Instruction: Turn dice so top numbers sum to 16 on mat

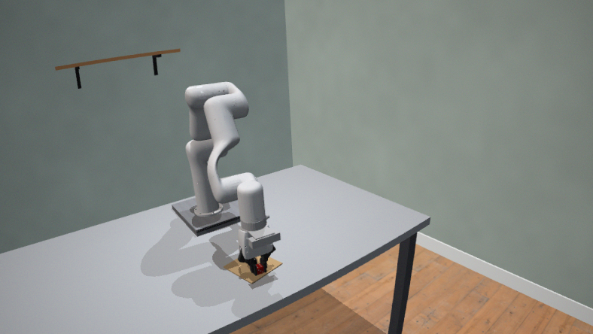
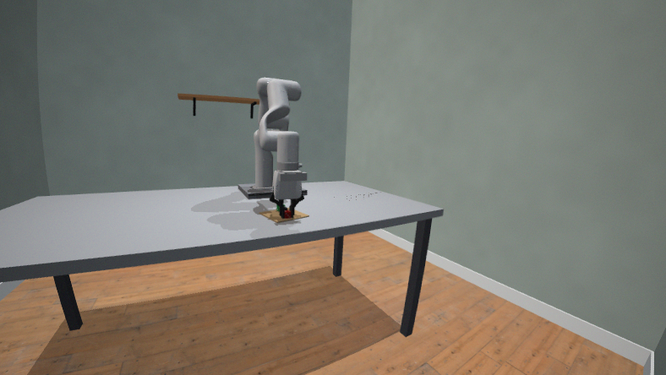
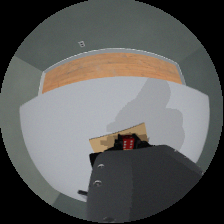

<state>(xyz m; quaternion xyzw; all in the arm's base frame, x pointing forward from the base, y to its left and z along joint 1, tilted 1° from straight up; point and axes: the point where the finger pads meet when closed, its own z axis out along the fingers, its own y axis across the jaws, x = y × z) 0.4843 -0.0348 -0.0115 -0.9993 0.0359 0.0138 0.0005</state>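
The red die is 1 cm below my hand. From my hand the other things lie so: black die 5 cm behind, 1 cm below; tan mat 5 cm behind, 2 cm below; green die 10 cm behind, 1 cm to the left, 1 cm below.
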